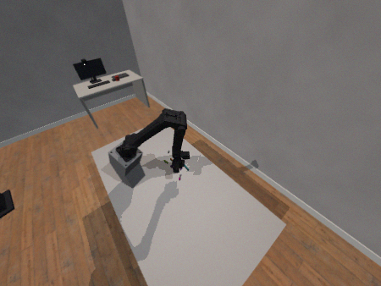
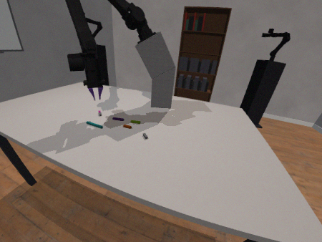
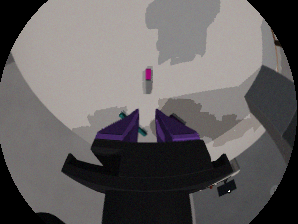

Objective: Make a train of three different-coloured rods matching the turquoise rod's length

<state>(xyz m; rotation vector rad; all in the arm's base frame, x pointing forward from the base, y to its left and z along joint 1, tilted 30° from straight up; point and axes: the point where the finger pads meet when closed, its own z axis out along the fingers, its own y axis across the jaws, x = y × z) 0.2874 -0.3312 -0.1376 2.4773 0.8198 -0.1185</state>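
Right now my hand is 40 mm short of the lime rod, 220 mm to the right of it and 100 mm above it. Also, from my hand: purple rod (30 mm ahead, 120 mm to the left, 100 mm below); turquoise rod (110 mm ahead, 30 mm to the left, 100 mm below); magenta rod (30 mm behind, 20 mm to the right, 100 mm below).
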